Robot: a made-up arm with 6 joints. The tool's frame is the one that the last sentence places.
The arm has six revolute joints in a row. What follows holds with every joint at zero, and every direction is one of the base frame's. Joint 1 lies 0.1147 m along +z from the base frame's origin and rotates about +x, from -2.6 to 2.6 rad. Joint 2 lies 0.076 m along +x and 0.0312 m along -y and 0.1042 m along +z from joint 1 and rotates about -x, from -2.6 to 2.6 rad. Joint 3 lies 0.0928 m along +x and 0.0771 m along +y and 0.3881 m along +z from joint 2 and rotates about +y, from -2.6 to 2.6 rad. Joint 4 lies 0.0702 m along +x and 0.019 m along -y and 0.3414 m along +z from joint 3 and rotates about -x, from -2.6 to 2.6 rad. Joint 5 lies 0.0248 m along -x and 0.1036 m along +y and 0.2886 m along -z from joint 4 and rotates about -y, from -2.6 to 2.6 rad. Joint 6 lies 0.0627 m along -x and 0.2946 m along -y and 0.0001 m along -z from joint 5 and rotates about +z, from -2.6 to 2.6 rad. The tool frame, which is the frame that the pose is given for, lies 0.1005 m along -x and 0.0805 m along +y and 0.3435 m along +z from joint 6; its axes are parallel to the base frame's.
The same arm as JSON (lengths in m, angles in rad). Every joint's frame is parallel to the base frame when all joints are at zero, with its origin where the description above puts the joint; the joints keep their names.
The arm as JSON. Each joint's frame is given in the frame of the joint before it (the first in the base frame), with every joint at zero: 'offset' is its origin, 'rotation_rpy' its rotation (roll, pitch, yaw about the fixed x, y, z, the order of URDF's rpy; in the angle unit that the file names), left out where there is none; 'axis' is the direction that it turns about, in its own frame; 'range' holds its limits. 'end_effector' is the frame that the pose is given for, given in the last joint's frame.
{
  "length_unit": "m",
  "angle_unit": "rad",
  "chain": [
    {
      "id": "joint 1",
      "offset": [
        0.0,
        0.0,
        0.1147
      ],
      "axis": [
        1.0,
        0.0,
        0.0
      ],
      "range": [
        -2.6,
        2.6
      ]
    },
    {
      "id": "joint 2",
      "offset": [
        0.076,
        -0.0312,
        0.1042
      ],
      "axis": [
        -1.0,
        0.0,
        0.0
      ],
      "range": [
        -2.6,
        2.6
      ]
    },
    {
      "id": "joint 3",
      "offset": [
        0.0928,
        0.0771,
        0.3881
      ],
      "axis": [
        0.0,
        1.0,
        0.0
      ],
      "range": [
        -2.6,
        2.6
      ]
    },
    {
      "id": "joint 4",
      "offset": [
        0.0702,
        -0.019,
        0.3414
      ],
      "axis": [
        -1.0,
        0.0,
        0.0
      ],
      "range": [
        -2.6,
        2.6
      ]
    },
    {
      "id": "joint 5",
      "offset": [
        -0.0248,
        0.1036,
        -0.2886
      ],
      "axis": [
        0.0,
        -1.0,
        0.0
      ],
      "range": [
        -2.6,
        2.6
      ]
    },
    {
      "id": "joint 6",
      "offset": [
        -0.0627,
        -0.2946,
        -0.0001
      ],
      "axis": [
        0.0,
        0.0,
        1.0
      ],
      "range": [
        -2.6,
        2.6
      ]
    }
  ],
  "end_effector": {
    "offset": [
      -0.1005,
      0.0805,
      0.3435
    ]
  }
}

